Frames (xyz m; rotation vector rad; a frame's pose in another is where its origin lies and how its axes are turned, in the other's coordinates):
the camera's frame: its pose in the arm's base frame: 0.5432 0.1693 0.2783 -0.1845 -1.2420 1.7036
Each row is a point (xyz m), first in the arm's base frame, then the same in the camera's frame.
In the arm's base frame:
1: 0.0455 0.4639 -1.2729
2: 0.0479 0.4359 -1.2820
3: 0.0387 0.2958 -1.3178
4: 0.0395 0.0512 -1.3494
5: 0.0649 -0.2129 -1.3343
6: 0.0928 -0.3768 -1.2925
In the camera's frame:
1: -0.1347 1.5337 -0.6085
2: -0.1610 1.5393 -0.5962
3: -0.2778 1.5727 -0.5172
4: -0.4780 1.5962 -0.3751
5: -0.6872 1.5676 -0.2137
6: -0.8103 1.5168 -0.1058

